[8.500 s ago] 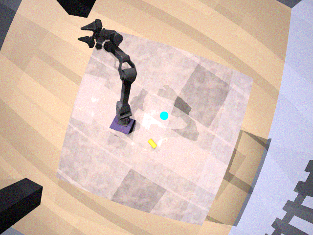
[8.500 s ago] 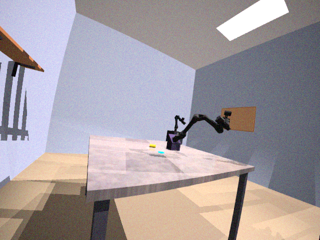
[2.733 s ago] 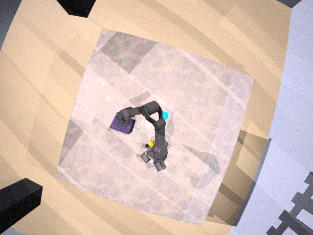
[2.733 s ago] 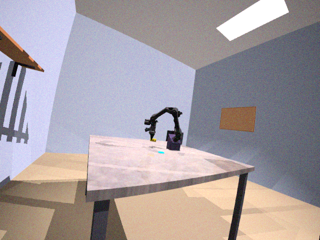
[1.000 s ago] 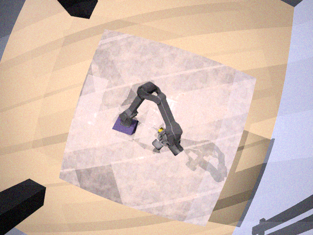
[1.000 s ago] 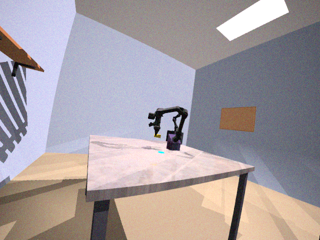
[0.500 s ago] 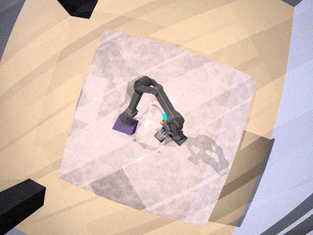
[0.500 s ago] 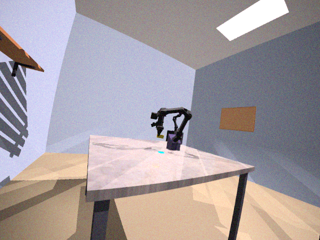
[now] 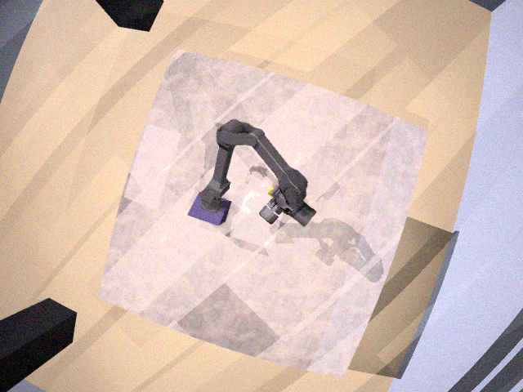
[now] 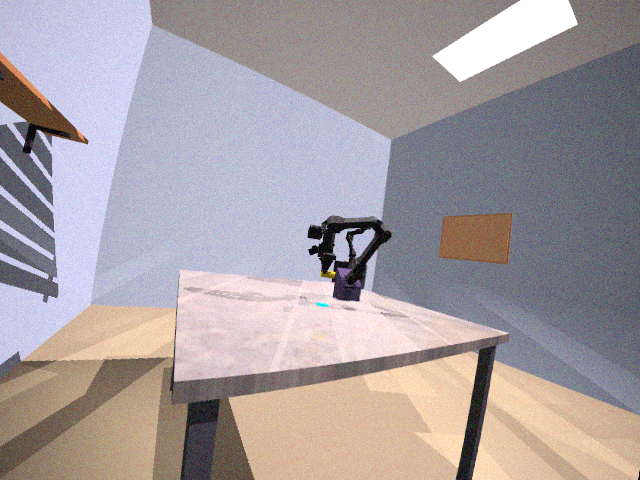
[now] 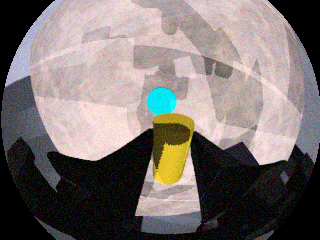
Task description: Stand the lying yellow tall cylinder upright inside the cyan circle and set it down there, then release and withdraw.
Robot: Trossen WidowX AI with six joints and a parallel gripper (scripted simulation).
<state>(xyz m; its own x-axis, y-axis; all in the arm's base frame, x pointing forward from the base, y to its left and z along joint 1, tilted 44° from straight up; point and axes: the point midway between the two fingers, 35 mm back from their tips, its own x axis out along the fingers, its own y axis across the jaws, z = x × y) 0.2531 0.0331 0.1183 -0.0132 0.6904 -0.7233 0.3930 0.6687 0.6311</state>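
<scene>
My gripper tip is now 10 mm past the cyan circle, 20 mm to the right of it and 140 mm above it. Round my gripper tip: yellow cylinder (20 mm behind, 10 mm to the left).
</scene>
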